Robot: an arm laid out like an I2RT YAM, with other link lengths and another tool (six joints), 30 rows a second.
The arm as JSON. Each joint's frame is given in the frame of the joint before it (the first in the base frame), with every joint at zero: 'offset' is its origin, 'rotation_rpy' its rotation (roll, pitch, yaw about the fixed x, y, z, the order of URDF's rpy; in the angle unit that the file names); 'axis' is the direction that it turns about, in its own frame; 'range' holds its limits. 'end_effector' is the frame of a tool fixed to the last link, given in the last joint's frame.
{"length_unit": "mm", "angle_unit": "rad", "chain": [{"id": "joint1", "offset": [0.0, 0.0, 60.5], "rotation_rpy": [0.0, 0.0, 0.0], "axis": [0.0, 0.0, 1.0], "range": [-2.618, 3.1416]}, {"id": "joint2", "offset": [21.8, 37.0, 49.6], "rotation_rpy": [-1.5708, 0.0, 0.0], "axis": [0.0, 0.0, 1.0], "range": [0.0, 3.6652]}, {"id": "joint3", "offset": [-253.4, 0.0, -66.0], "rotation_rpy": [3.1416, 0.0, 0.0], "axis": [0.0, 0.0, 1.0], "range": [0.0, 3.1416]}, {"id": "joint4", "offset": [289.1, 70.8, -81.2], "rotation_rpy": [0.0, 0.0, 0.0], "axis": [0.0, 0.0, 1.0], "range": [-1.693, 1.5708]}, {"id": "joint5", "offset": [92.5, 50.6, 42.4], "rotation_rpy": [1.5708, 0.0, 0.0], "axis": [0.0, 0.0, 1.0], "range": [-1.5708, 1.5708]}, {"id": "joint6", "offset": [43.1, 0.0, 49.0], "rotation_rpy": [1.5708, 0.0, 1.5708], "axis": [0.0, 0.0, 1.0], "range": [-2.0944, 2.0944]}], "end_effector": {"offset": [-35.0, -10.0, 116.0], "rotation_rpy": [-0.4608, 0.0, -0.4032]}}
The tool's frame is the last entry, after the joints.
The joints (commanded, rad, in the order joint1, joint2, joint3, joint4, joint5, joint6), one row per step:
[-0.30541 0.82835 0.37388 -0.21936 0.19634 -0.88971]
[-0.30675 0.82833 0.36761 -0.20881 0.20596 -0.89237]
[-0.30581 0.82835 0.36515 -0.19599 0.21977 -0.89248]
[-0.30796 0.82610 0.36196 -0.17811 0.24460 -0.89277]
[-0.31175 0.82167 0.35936 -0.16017 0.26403 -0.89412]
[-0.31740 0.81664 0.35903 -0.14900 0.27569 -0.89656]
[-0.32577 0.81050 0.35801 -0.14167 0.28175 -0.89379]
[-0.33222 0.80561 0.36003 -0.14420 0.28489 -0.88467]
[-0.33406 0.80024 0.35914 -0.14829 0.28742 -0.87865]
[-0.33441 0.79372 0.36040 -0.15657 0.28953 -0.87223]
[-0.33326 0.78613 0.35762 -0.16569 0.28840 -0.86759]
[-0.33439 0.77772 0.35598 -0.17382 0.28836 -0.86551]
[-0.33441 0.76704 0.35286 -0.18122 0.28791 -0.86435]
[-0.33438 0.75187 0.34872 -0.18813 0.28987 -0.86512]
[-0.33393 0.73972 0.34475 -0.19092 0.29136 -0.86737]
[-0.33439 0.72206 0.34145 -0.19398 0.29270 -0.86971]
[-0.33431 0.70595 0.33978 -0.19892 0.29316 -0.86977]
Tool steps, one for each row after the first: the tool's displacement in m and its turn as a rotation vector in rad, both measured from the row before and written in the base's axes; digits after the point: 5 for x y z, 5 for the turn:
[-0.00036 -0.00204 -0.00106 -0.00879 -0.00117 -0.00725]
[0.00091 -0.00231 0.00127 -0.01131 -0.00724 -0.00987]
[0.00070 -0.00519 0.00268 -0.01965 -0.01147 -0.02174]
[0.00090 -0.00494 0.00369 -0.01787 -0.01468 -0.01869]
[0.00047 -0.00418 0.00365 -0.01293 -0.01180 -0.01382]
[-0.00012 -0.00390 0.00300 -0.00534 -0.01215 -0.01487]
[-0.00049 -0.00247 0.00225 0.00298 -0.00834 -0.01394]
[-0.00083 -0.00067 0.00059 0.00252 -0.00308 -0.00715]
[-0.00077 -0.00008 0.00118 0.00329 -0.00255 -0.00553]
[-0.00134 0.00116 -0.00072 0.00506 0.00141 -0.00039]
[-0.00134 0.00012 0.00024 0.00183 0.00018 -0.00221]
[-0.00133 0.00055 0.00033 0.00095 -0.00085 -0.00027]
[-0.00151 0.00019 0.00127 -0.00289 -0.00312 -0.00118]
[-0.00092 0.00018 0.00119 -0.00403 -0.00362 0.00041]
[-0.00078 -0.00017 0.00314 -0.00595 -0.00918 -0.00035]
[-0.00064 0.00017 0.00311 -0.00339 -0.00886 -0.00028]

